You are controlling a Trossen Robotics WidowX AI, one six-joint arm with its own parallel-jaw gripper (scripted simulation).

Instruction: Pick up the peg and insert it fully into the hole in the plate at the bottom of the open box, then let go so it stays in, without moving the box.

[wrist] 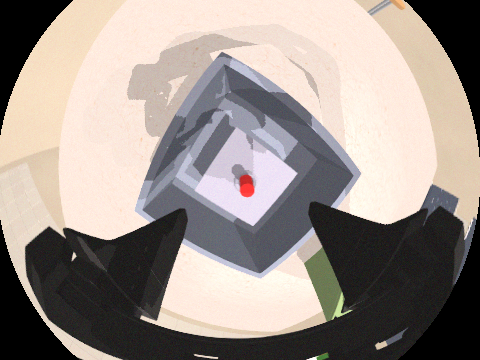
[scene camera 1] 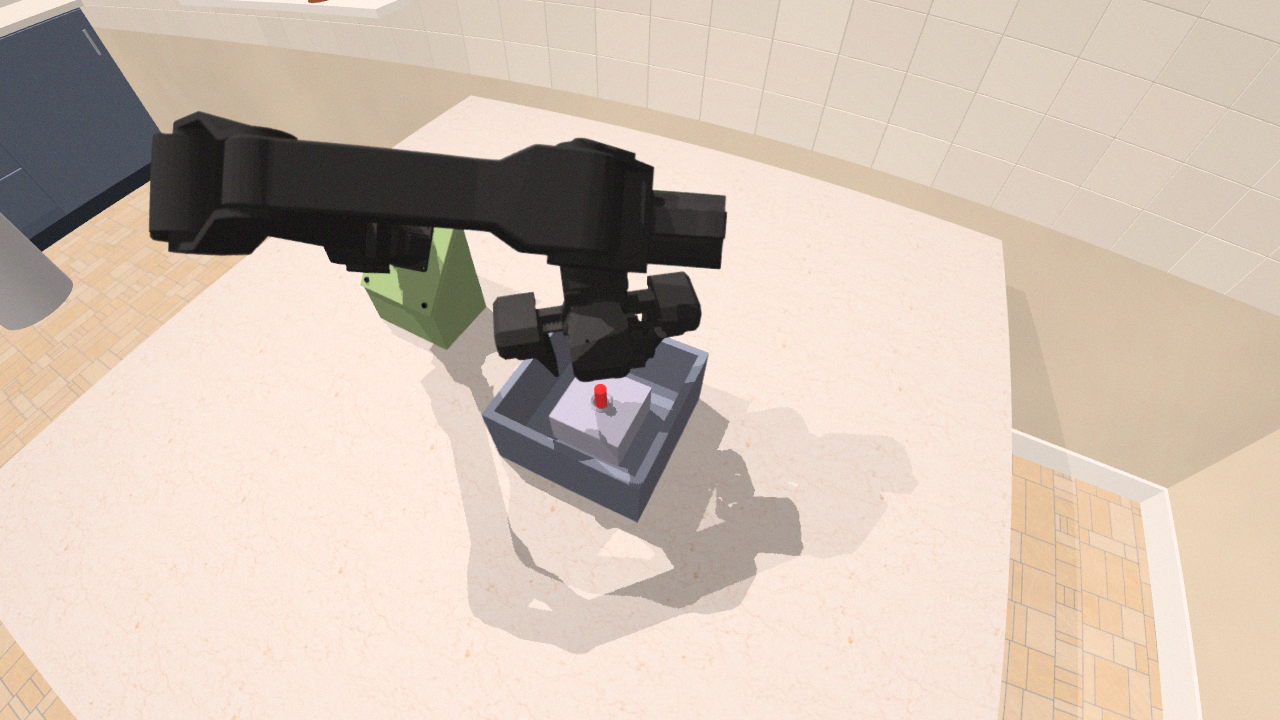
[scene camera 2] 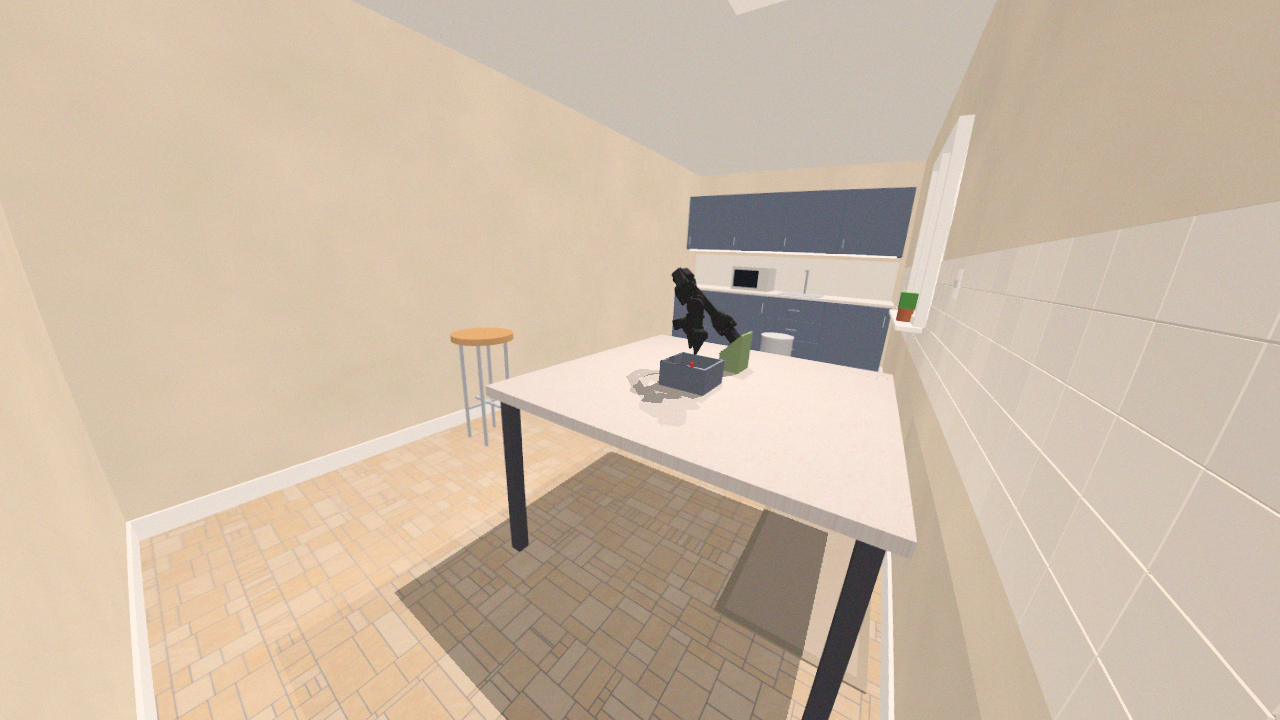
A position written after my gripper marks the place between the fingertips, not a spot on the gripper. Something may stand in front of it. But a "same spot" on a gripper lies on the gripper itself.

my gripper: wrist 248, 213; scene camera 1; scene camera 2
box: wrist 229, 94; scene camera 1; scene camera 2
same spot on my gripper: [scene camera 1: 550, 362] = [scene camera 2: 688, 339]
same spot on box: [scene camera 2: 674, 373] = [scene camera 1: 664, 453]
